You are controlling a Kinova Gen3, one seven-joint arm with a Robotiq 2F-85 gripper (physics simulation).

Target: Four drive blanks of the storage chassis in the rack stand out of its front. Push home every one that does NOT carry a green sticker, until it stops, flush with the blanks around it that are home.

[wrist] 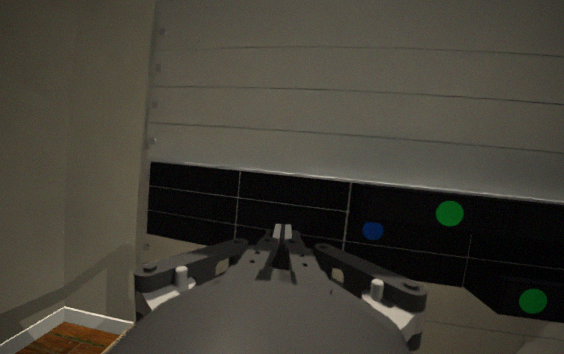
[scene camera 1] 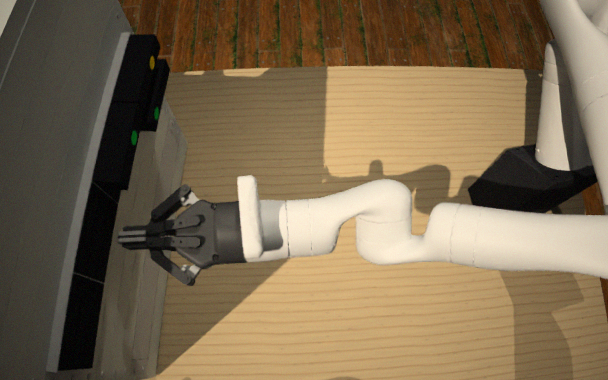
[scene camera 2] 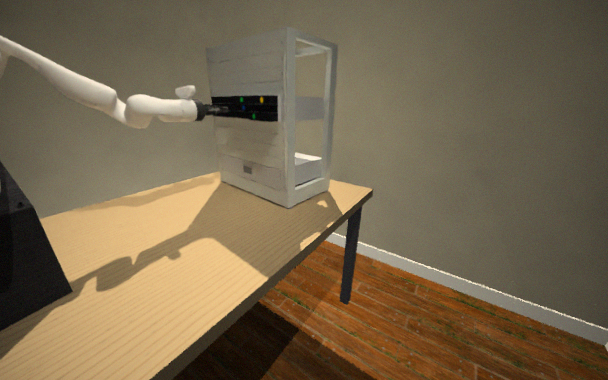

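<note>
My gripper (scene camera 1: pixel 120 239) (scene camera 2: pixel 226 109) (wrist: pixel 283 235) is shut and empty, its tips before the chassis's second column from the left; contact cannot be told. The top blank with a green sticker (scene camera 1: pixel 134 137) (scene camera 2: pixel 241 100) (wrist: pixel 449 213) stands out in the third column. Right of it the yellow-stickered blank (scene camera 1: pixel 152 62) (scene camera 2: pixel 261 100) stands out at the top. Below that, the other green-stickered blank (scene camera 1: pixel 156 113) (scene camera 2: pixel 253 116) (wrist: pixel 533 301) stands out further. The blue-stickered blank (scene camera 2: pixel 243 107) (wrist: pixel 373 230), middle row, looks about level with its neighbours; it is hidden in scene camera 1.
The light grey rack (scene camera 2: pixel 289 120) stands on the wooden table (scene camera 1: pixel 425 310) (scene camera 2: pixel 200 260). Grey panels (wrist: pixel 350 115) lie above the blanks, and more panels lie below. The arm's black base (scene camera 1: pixel 525 180) stands at the table's other end.
</note>
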